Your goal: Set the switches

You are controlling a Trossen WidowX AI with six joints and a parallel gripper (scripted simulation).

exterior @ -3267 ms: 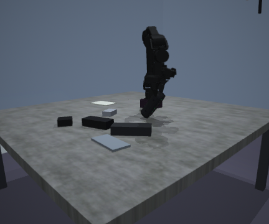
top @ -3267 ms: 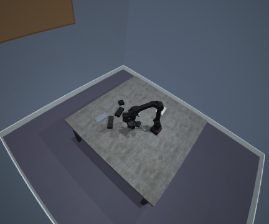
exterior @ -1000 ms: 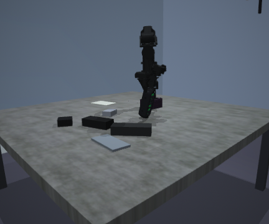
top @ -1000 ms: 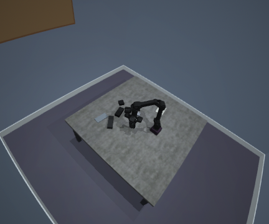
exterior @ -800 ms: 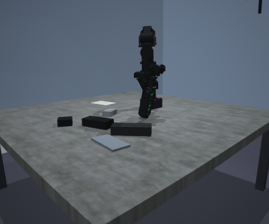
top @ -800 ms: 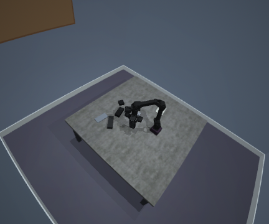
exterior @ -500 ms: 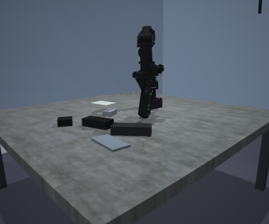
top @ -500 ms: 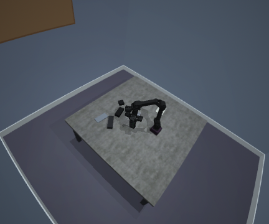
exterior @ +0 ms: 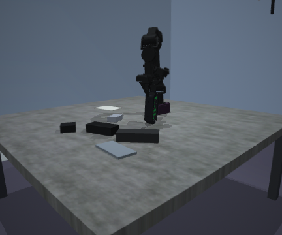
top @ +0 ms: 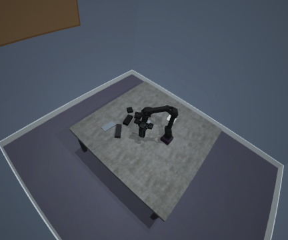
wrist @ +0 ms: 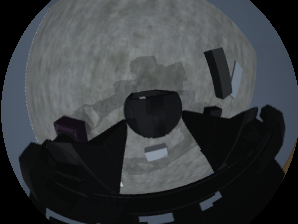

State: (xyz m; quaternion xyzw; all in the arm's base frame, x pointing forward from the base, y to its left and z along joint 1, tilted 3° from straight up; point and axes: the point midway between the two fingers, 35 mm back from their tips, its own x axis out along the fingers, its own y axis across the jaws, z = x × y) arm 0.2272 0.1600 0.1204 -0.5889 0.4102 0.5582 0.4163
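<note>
Right now my gripper tip is 70 mm short of the grey block, 190 mm to the left of it and 130 mm above it. Round my gripper tip: white sheet (110 mm behind, 490 mm to the right, 140 mm below); then flat grey plate (350 mm ahead, 160 mm to the left, 130 mm below); then black cube (340 mm ahead, 190 mm to the right, 120 mm below).
</note>
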